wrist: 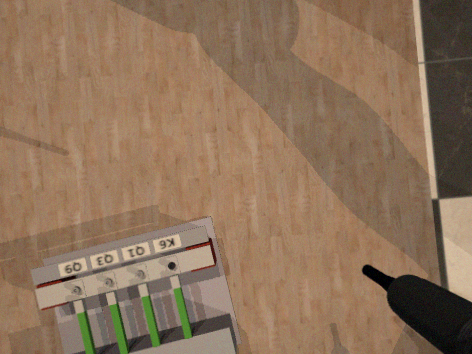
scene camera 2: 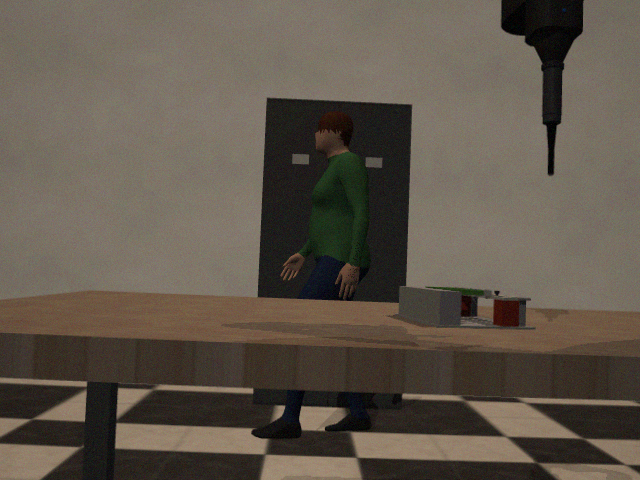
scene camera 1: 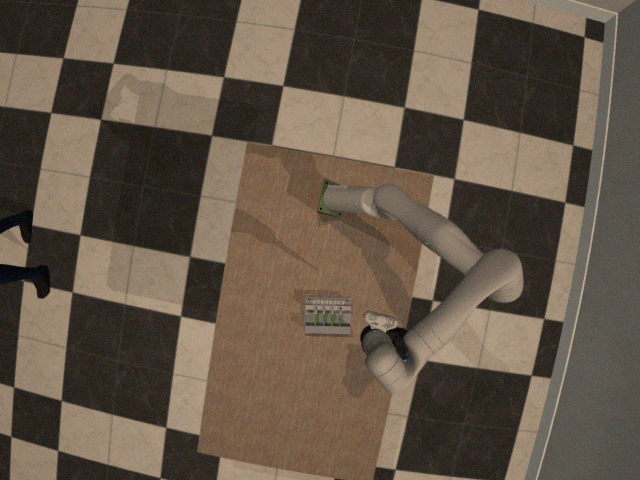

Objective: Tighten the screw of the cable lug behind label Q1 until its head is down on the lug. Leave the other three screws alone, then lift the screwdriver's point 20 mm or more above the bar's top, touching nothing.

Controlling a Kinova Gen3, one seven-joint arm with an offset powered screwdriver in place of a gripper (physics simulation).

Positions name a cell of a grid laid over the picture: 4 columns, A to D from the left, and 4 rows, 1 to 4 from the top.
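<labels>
I can see a label Q1 (wrist: A4), and it is 0.45 m from the lens.
</labels>
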